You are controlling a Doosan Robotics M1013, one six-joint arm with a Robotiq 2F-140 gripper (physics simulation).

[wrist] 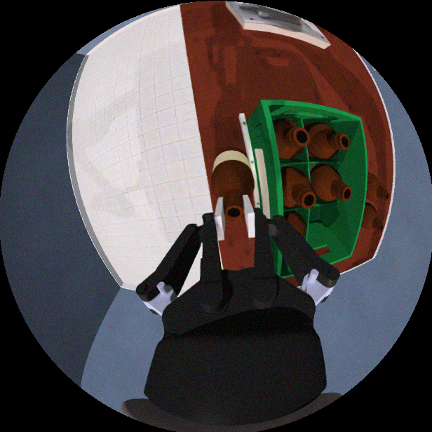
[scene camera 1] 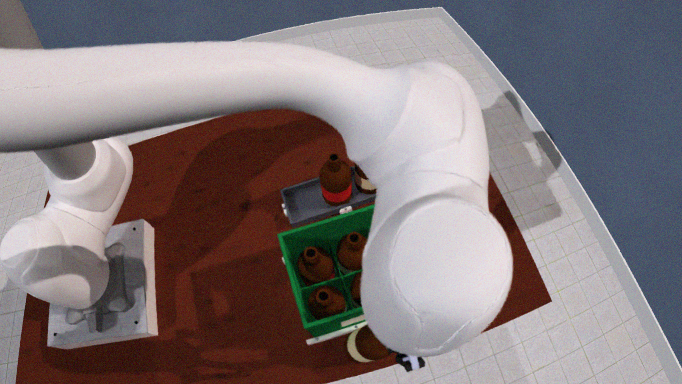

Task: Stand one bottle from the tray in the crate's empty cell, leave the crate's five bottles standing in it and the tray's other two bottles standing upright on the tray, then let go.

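Places are measured from the arm's base along level axes (x back, y right, z up), in metres.
Pixels of known places: arm's base, origin of its link: [scene camera 1: 97, 283].
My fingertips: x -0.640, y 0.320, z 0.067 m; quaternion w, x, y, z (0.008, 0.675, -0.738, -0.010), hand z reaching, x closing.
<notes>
For each thing: its top centre in the pictures, then the offset to it from my fingertips. "spot": a spot on its surface instead.
- brown bottle with a cream label, centre of its top: [scene camera 1: 377, 337] dz +0.030, dx +0.027, dy -0.005 m
- green crate, a spot on its surface: [scene camera 1: 325, 227] spot: dz +0.024, dx +0.042, dy -0.237 m
- dark grey tray, a spot on its surface: [scene camera 1: 302, 202] spot: dz -0.126, dx +0.064, dy -0.392 m
- upright red-label bottle, centre of its top: [scene camera 1: 333, 157] dz +0.029, dx -0.026, dy -0.384 m
- cream-label bottle, centre of its top: [scene camera 1: 371, 144] dz +0.029, dx -0.115, dy -0.388 m
- white rail, a spot on its surface: [scene camera 1: 332, 334] spot: dz -0.101, dx +0.100, dy -0.053 m
My gripper [wrist: 233, 205] is shut on the neck of a brown bottle with a cream label [scene camera 1: 374, 345] [wrist: 232, 177]. The bottle hangs outside the crate, beside its long side with the white rail; its height above the brown surface is hard to tell. The green crate [scene camera 1: 325, 227] [wrist: 354, 160] holds five standing brown bottles; the wrist view shows its empty cell at the lower right. The dark grey tray [scene camera 1: 302, 202] holds an upright red-label bottle [scene camera 1: 335, 177] [wrist: 377, 187] and a cream-label bottle [scene camera 1: 366, 182] [wrist: 371, 217], partly hidden. The arm hides the gripper's fingertips in the scene view.
The white rail [scene camera 1: 332, 334] [wrist: 246, 132] runs along the crate's near long side. The robot's base plate [scene camera 1: 151, 285] [wrist: 285, 30] stands on the brown surface at the left of the scene view. My arm covers the crate's right part and the tray's right end there.
</notes>
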